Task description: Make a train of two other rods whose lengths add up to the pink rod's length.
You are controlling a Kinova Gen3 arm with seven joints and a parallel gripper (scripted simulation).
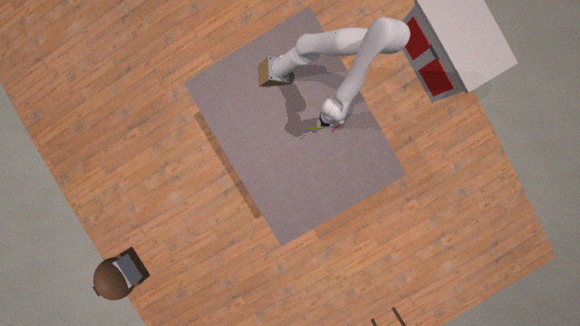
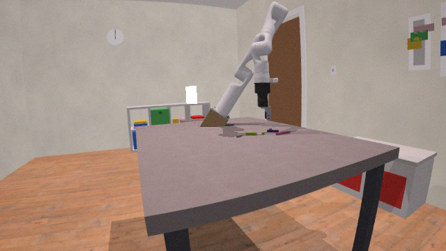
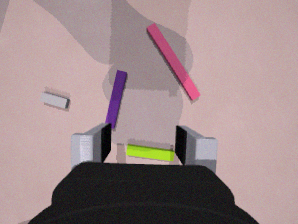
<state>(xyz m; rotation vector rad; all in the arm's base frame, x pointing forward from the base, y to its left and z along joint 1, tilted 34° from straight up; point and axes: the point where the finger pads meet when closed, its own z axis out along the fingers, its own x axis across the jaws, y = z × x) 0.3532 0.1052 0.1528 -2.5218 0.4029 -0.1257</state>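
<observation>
My gripper is now 2 cm past the purple rod, 4 cm to the right of it and 8 cm above it. The rest, counted from my hand: dark grey rod (4 cm ahead, 16 cm to the right, 8 cm below); pink rod (5 cm ahead, 6 cm to the left, 8 cm below).
</observation>
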